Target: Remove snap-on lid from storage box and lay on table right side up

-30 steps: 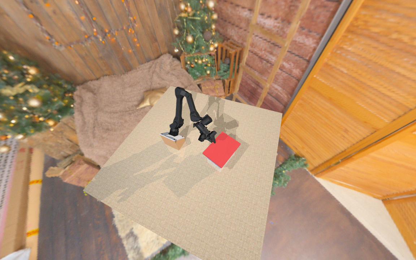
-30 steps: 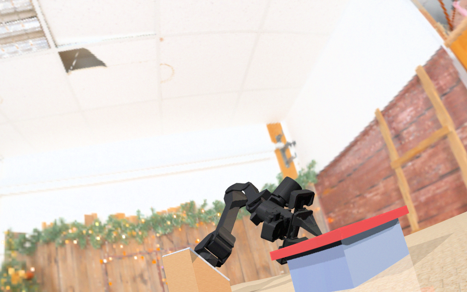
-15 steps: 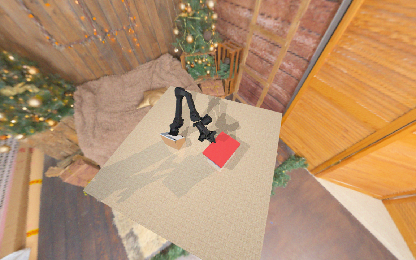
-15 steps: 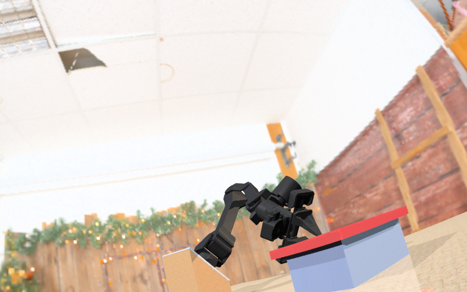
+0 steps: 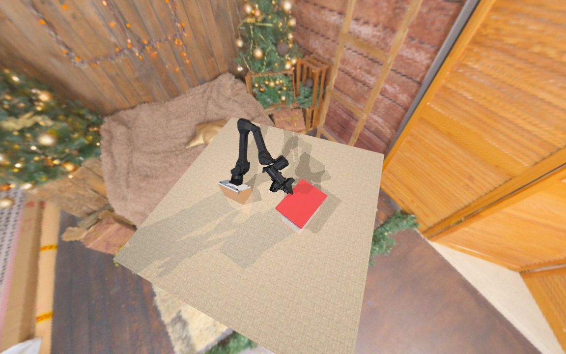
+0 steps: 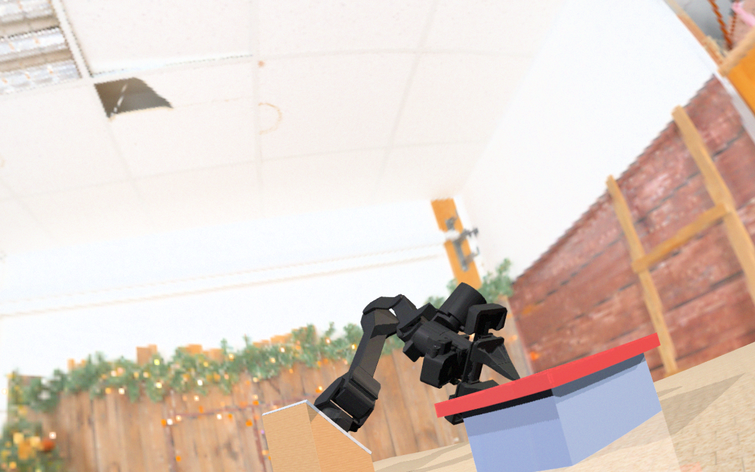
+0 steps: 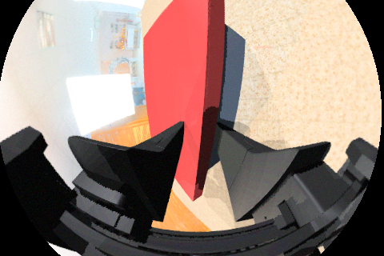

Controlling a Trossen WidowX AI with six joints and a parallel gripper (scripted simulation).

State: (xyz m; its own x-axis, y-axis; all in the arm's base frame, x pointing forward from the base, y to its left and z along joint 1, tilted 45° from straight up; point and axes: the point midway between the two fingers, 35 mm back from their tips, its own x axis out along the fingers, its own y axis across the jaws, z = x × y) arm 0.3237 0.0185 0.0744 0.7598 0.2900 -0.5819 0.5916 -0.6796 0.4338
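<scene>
Now: the red lid 70 mm ahead of my gripper tip and 20 mm to the right of it. Round my gripper tip: pale blue storage box (70 mm ahead, 20 mm to the right, 50 mm below).
</scene>
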